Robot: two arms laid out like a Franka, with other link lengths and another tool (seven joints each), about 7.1 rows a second.
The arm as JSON. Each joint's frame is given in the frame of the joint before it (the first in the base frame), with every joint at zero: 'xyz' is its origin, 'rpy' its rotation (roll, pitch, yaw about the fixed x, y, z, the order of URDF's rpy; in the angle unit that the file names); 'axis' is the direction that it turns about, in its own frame. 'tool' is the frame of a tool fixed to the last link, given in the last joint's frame.
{
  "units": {
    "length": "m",
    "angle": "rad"
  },
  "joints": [
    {
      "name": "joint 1",
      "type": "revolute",
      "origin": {
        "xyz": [
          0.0,
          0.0,
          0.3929
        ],
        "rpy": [
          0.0,
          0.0,
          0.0
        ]
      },
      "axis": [
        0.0,
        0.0,
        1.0
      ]
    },
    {
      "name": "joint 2",
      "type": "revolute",
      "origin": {
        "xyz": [
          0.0,
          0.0,
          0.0
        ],
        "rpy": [
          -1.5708,
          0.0,
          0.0
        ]
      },
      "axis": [
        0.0,
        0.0,
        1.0
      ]
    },
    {
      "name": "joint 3",
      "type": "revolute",
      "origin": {
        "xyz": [
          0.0,
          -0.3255,
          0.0
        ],
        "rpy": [
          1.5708,
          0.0,
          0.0
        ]
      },
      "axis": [
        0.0,
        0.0,
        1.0
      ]
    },
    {
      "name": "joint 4",
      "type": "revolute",
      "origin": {
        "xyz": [
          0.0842,
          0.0,
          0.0
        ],
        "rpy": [
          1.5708,
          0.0,
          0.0
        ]
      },
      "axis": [
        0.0,
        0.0,
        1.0
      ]
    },
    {
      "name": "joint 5",
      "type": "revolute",
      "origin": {
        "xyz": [
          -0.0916,
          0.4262,
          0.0
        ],
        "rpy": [
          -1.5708,
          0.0,
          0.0
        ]
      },
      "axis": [
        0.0,
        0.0,
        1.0
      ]
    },
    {
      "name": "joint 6",
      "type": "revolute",
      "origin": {
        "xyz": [
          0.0,
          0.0,
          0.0
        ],
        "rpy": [
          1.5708,
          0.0,
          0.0
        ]
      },
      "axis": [
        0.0,
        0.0,
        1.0
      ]
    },
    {
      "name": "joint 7",
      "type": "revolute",
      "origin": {
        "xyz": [
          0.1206,
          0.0,
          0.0
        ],
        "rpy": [
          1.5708,
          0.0,
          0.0
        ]
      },
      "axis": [
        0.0,
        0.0,
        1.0
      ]
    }
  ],
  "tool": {
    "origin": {
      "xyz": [
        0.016,
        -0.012,
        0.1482
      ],
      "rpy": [
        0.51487,
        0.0,
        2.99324
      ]
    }
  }
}
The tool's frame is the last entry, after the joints.
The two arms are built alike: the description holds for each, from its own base.
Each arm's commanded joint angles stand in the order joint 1, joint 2, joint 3, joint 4, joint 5, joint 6, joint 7.
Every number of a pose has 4 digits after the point. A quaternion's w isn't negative.
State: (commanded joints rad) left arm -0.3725 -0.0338 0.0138 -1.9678 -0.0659 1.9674 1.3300; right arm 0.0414 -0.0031 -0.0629 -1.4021 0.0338 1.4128 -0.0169
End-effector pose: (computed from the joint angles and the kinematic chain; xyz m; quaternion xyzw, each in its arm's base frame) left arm 0.5980 -0.2436 0.5127 -0.6714 -0.6964 0.2057 0.1482; right arm 0.6260 0.0044 0.7360 -0.0700 0.9683 -0.2383 0.0271
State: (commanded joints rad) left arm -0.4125 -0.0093 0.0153 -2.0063 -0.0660 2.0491 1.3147; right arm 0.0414 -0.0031 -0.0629 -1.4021 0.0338 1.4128 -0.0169
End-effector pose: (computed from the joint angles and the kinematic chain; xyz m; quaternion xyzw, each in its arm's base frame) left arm 0.5940 -0.2676 0.4864 -0.6798 -0.6910 0.2003 0.1425; right arm 0.6260 0.0044 0.7360 -0.0700 0.9683 -0.2383 0.0271
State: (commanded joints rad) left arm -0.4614 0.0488 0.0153 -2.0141 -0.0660 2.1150 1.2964; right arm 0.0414 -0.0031 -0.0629 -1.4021 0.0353 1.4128 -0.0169
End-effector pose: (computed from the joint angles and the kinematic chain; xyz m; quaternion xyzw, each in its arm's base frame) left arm 0.5916 -0.3005 0.4532 -0.6888 -0.6820 0.1978 0.1460; right arm 0.6260 0.0047 0.7360 -0.0701 0.9684 -0.2376 0.0272
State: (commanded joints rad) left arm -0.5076 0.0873 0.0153 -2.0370 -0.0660 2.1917 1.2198; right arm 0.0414 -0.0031 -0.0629 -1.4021 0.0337 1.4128 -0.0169
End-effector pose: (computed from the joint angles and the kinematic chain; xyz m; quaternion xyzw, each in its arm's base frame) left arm 0.5844 -0.3289 0.4258 -0.6783 -0.6938 0.1993 0.1373; right arm 0.6260 0.0044 0.7360 -0.0700 0.9683 -0.2384 0.0271
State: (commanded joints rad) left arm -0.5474 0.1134 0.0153 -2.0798 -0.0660 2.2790 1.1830; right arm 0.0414 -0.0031 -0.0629 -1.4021 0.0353 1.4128 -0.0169
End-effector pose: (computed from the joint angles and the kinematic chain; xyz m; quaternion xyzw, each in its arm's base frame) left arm 0.5718 -0.3504 0.3975 -0.6797 -0.6946 0.1970 0.1295; right arm 0.6260 0.0047 0.7360 -0.0701 0.9684 -0.2376 0.0272
